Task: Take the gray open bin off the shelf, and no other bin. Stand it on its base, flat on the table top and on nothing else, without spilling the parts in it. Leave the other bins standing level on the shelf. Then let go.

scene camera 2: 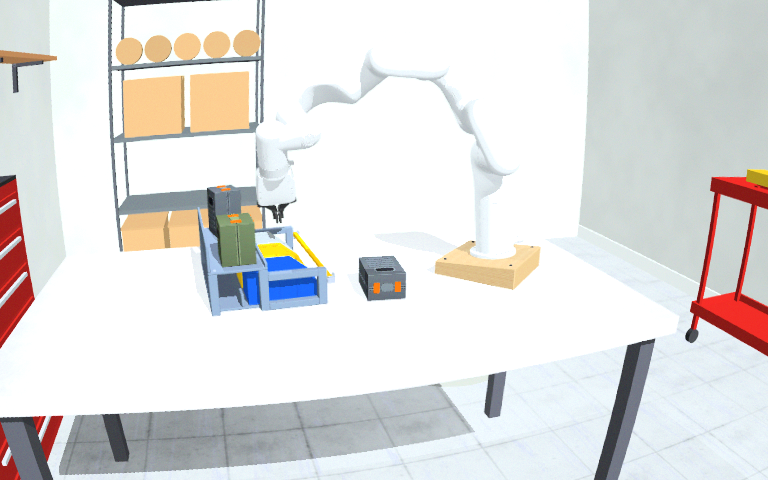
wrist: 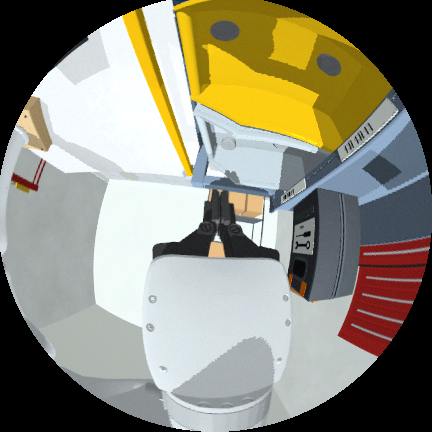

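Pixels of known places: gripper, fingertip midpoint: point(scene camera 2: 278, 220) point(wrist: 217, 198); arm's base at its link origin: point(scene camera 2: 493, 252).
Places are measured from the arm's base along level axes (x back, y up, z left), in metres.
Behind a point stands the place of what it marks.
The light gray open bin point(scene camera 2: 270, 238) @[x -0.517, y 0.014, z -0.326 m] point(wrist: 250, 152) @[x -0.541, y -0.027, z -0.326 m] is in the far end of the blue-gray shelf point(scene camera 2: 264, 291) @[x -0.632, y 0.000, z 0.016 m] point(wrist: 200, 167) @[x -0.461, y 0.010, z -0.328 m]. In the wrist view a round part shows inside it, and its far end is in shadow. The yellow bin point(scene camera 2: 276, 249) @[x -0.534, y 0.018, z -0.211 m] point(wrist: 280, 107) @[x -0.562, y -0.003, z -0.214 m] is beside it, and the blue bin point(scene camera 2: 288, 283) @[x -0.568, y 0.002, z -0.005 m] is at the near end. My gripper point(scene camera 2: 278, 219) @[x -0.504, y 0.077, z -0.281 m] point(wrist: 217, 198) @[x -0.504, y 0.077, z -0.281 m] is shut and empty, pointing down above the shelf's far end, close to the gray bin. The scene view hides most of the gray bin behind the yellow one.
A yellow bar point(scene camera 2: 308, 251) @[x -0.460, y 0.016, z -0.168 m] point(wrist: 160, 95) @[x -0.459, y 0.018, z -0.188 m] runs along the shelf's front. A dark gray case point(scene camera 2: 220, 209) @[x -0.670, y 0.130, z -0.255 m] point(wrist: 327, 245) @[x -0.626, y 0.116, z -0.259 m] and a green case point(scene camera 2: 236, 240) @[x -0.682, y 0.114, z -0.016 m] stand upright on the shelf's raised back. A dark gray toolbox point(scene camera 2: 384, 278) @[x -0.362, y 0.007, z 0.066 m] lies on the table between shelf and robot base point(scene camera 2: 487, 268) @[x -0.084, y -0.004, z 0.087 m].
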